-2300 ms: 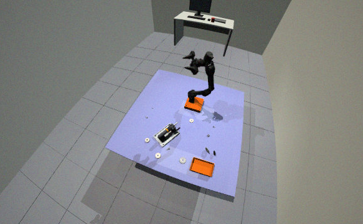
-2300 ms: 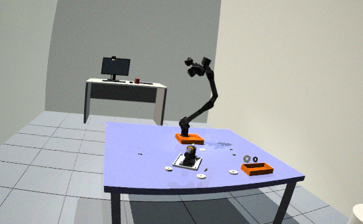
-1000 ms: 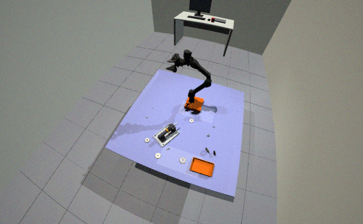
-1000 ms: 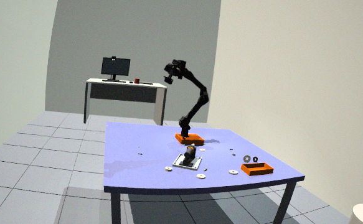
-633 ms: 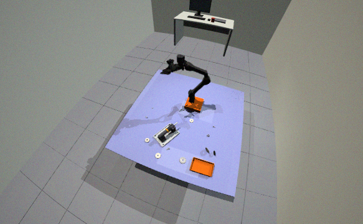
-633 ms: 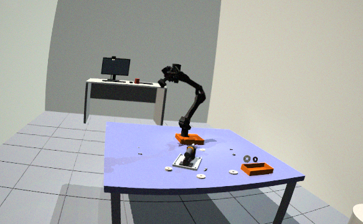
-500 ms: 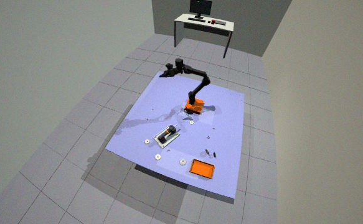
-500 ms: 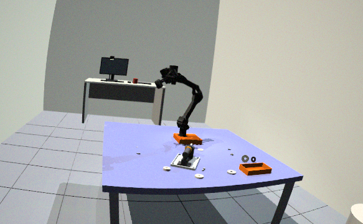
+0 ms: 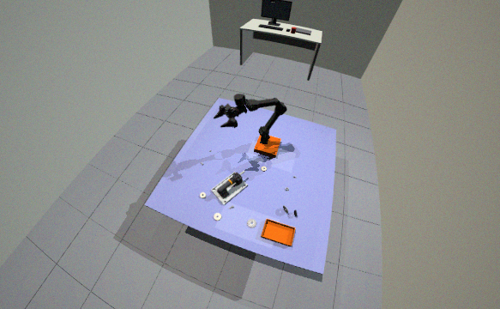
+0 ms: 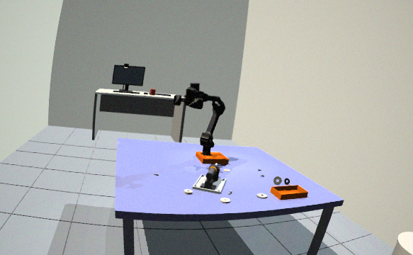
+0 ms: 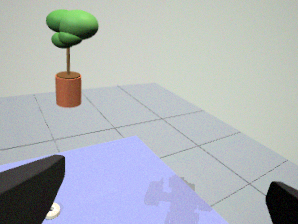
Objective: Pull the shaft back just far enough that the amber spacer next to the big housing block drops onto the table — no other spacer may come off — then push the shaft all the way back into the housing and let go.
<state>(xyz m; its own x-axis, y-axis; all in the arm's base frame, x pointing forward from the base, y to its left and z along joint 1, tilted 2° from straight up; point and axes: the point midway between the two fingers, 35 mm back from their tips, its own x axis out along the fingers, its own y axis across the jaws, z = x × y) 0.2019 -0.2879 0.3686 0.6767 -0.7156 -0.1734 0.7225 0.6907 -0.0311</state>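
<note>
The thin grey shaft is 32 cm below my gripper tip, 21 cm ahead of it and 15 cm to the left of it. Round my gripper tip: orange tray 51 cm ahead, 50 cm to the left, 39 cm below.
</note>
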